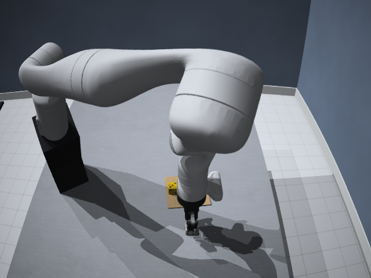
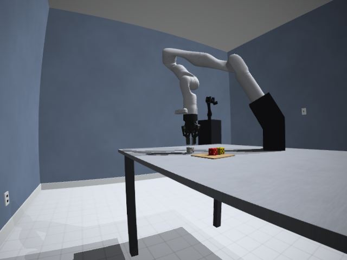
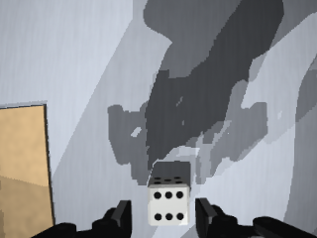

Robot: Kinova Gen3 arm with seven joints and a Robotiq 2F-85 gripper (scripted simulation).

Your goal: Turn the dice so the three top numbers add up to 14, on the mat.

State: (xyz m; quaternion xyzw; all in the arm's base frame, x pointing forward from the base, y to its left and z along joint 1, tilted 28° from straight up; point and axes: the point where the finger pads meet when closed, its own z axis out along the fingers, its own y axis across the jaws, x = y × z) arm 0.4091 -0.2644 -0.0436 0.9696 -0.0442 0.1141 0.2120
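My gripper is now 4 cm above the white die. The rest, counted from my hand: tan mat 16 cm to the left, 6 cm below, 3 cm ahead; then red die 16 cm to the left, 4 cm below, 3 cm ahead; then yellow die 17 cm to the left, 4 cm below, 2 cm behind.
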